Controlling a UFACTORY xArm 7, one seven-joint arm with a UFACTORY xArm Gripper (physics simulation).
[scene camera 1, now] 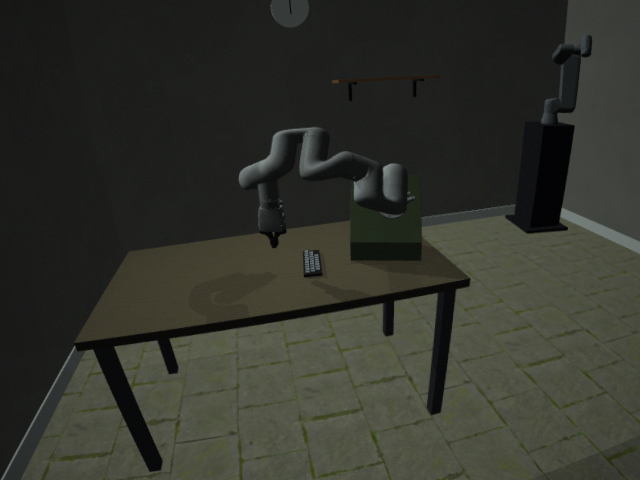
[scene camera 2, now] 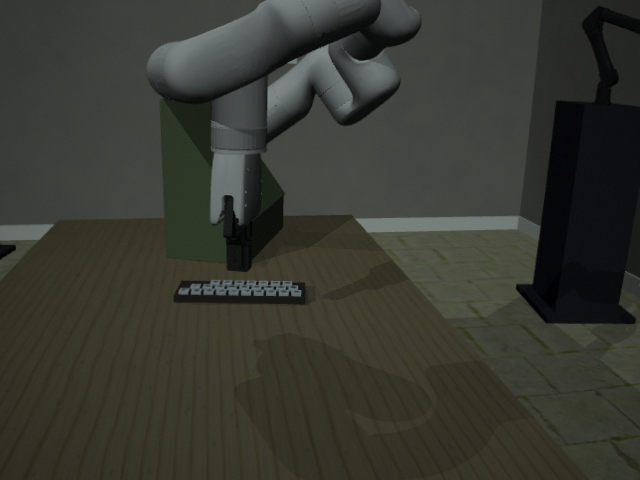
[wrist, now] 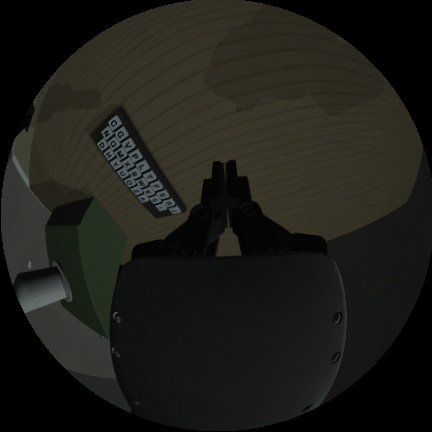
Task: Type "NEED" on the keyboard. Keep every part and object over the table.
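Seen in the pictures: gripper, fingertip midpoint: [scene camera 1: 274,246] [scene camera 2: 239,269] [wrist: 225,175]; arm's base at its link origin: [wrist: 61,280].
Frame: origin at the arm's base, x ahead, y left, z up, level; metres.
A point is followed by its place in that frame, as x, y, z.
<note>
A small black keyboard [scene camera 1: 312,262] @[0.348, 0.087, -0.195] [scene camera 2: 239,292] @[0.362, 0.062, -0.204] [wrist: 137,162] @[0.367, 0.083, -0.199] with several rows of white lettered keys lies flat on the wooden table [scene camera 1: 170,289] @[0.917, 0.193, -0.215] [scene camera 2: 129,372] @[0.621, -0.050, -0.215] [wrist: 280,135] @[0.568, 0.058, -0.215]. In the wrist view its N key [wrist: 106,133] @[0.348, 0.151, -0.197] and D key [wrist: 102,145] @[0.328, 0.139, -0.197] show near the far upper-left end; keys toward the other end are hard to read. My gripper [scene camera 1: 274,244] @[0.494, 0.078, -0.116] [scene camera 2: 238,268] @[0.494, 0.078, -0.116] [wrist: 225,175] @[0.494, 0.078, -0.116] is shut and empty, pointing down. It is above the table, apart from the keyboard, to its left in scene camera 1 and to its right in the wrist view.
A green wedge-shaped base [scene camera 1: 385,227] @[0.039, 0.053, -0.080] [scene camera 2: 188,206] @[0.165, -0.061, -0.105] [wrist: 95,245] @[0.174, -0.009, -0.124] stands on the table and bears the arm. A black pedestal [scene camera 1: 545,175] [scene camera 2: 584,206] with another arm stands on the floor away from the table. A wall shelf [scene camera 1: 387,79] and a clock [scene camera 1: 289,10] are on the back wall.
</note>
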